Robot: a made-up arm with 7 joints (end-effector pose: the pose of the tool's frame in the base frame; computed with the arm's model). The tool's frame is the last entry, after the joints. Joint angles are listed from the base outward.
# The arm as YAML. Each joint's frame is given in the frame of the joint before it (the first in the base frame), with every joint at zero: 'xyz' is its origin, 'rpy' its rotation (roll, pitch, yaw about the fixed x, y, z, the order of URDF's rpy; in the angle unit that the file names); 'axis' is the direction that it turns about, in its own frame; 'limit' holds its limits. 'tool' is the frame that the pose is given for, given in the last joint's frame.
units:
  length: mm
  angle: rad
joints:
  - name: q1
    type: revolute
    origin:
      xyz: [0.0, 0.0, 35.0]
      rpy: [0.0, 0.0, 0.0]
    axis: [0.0, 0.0, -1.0]
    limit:
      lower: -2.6
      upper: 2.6
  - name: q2
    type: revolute
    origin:
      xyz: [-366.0, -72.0, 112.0]
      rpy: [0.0, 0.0, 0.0]
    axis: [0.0, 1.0, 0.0]
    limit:
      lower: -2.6
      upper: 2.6
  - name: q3
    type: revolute
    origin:
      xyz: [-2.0, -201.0, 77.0]
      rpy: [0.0, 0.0, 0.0]
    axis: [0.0, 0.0, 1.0]
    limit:
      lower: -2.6
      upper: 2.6
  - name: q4
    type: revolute
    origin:
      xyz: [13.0, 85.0, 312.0]
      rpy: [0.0, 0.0, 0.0]
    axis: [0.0, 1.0, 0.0]
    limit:
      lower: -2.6
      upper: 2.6
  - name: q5
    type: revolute
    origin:
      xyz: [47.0, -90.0, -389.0]
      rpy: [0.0, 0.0, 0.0]
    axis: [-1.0, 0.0, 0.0]
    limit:
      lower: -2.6
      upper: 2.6
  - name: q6
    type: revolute
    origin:
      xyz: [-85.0, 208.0, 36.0]
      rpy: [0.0, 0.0, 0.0]
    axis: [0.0, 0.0, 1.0]
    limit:
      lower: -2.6
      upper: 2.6
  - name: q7
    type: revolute
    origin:
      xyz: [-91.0, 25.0, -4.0]
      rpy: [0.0, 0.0, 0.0]
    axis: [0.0, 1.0, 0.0]
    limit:
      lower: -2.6
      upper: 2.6
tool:
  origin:
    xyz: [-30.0, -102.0, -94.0]
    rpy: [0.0, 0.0, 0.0]
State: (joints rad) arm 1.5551 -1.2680 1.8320 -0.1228 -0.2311 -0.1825 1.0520
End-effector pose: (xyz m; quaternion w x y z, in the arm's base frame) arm -0.4932 0.4113 0.0540 0.7561 -0.4520 0.4343 -0.1882
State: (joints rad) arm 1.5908 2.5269 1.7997 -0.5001 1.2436 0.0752 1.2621
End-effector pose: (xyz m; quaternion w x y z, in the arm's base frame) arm -0.2274 0.3936 0.3103 0.6487 0.6275 0.4026 0.1525
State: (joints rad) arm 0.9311 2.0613 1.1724 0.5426 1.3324 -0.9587 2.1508
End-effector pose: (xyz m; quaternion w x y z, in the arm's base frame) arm -0.6785 -0.1793 0.4815 0.0875 -0.0517 0.9731 0.2068
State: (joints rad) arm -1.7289 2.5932 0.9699 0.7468 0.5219 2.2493 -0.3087
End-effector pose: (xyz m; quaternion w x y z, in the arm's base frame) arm 0.4680 -0.0946 0.3394 0.3544 -0.5328 -0.7166 0.2775
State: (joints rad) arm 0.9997 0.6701 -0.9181 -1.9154 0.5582 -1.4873 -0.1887
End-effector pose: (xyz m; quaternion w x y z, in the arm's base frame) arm -0.3402 -0.6492 0.1793 0.1163 0.5367 0.5942 0.5877
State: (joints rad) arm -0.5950 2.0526 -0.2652 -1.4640 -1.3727 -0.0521 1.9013
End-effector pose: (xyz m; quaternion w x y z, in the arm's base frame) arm -0.0439 -0.5075 -0.0975 0.1691 0.1817 0.8991 0.3605
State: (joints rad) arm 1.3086 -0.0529 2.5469 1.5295 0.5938 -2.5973 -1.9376
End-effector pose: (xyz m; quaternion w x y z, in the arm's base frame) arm -0.7549 -0.0851 0.6132 0.0076 -0.5420 -0.7795 0.3140
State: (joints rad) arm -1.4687 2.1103 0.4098 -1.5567 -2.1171 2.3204 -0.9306
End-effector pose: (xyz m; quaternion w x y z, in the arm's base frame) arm 0.2706 -0.1267 -0.2391 0.0017 0.9384 -0.3382 -0.0709
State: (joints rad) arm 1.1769 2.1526 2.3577 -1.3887 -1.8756 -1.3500 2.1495
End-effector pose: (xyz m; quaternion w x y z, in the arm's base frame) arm -0.1476 0.1825 -0.0524 0.1829 -0.0152 0.3221 -0.9287
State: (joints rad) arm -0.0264 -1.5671 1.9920 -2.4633 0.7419 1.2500 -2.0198
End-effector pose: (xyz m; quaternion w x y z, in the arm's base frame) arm -1.1535 -0.1090 -0.1212 0.9170 -0.2760 0.1237 -0.2601
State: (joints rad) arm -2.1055 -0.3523 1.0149 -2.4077 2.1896 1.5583 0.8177
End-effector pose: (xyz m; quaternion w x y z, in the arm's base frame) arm 0.2967 -0.3634 0.8720 0.6999 -0.0466 -0.3308 0.6313
